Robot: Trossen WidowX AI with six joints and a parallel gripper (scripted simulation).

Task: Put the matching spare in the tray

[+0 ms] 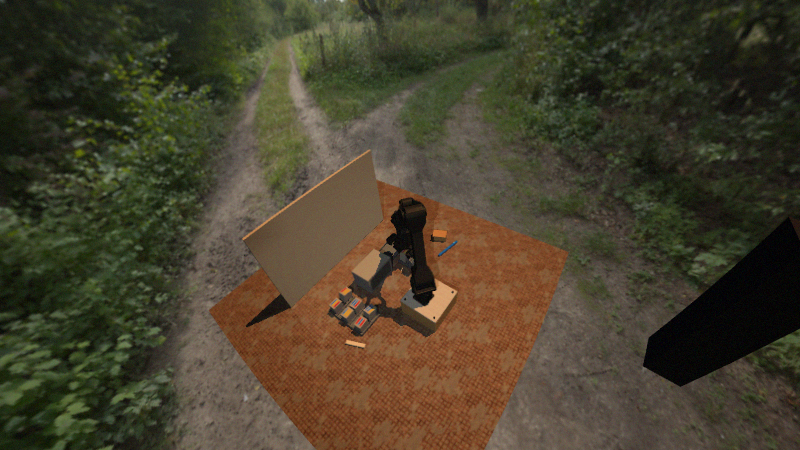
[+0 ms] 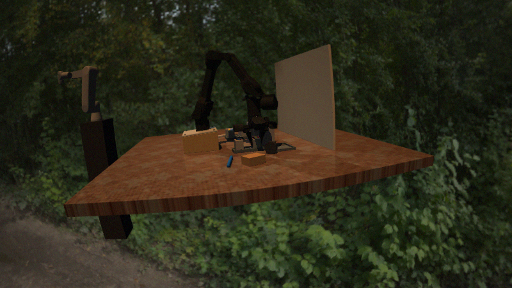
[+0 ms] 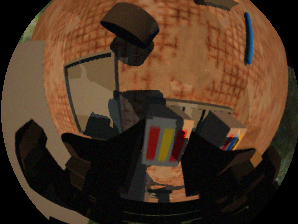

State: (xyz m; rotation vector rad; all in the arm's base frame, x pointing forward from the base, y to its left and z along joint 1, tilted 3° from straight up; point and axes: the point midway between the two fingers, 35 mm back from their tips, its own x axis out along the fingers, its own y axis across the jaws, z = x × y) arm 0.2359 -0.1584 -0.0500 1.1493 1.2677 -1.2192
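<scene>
The grey-rimmed tray is 110 mm ahead of my gripper tip, 10 mm to the right of it and 10 mm below it. From my gripper tip the other things lie so: striped spare: 80 mm behind, 20 mm above; then dark round object: 50 mm ahead, 90 mm to the right, 10 mm above; then mounted unit: 50 mm ahead, 190 mm to the left, 30 mm above.
</scene>
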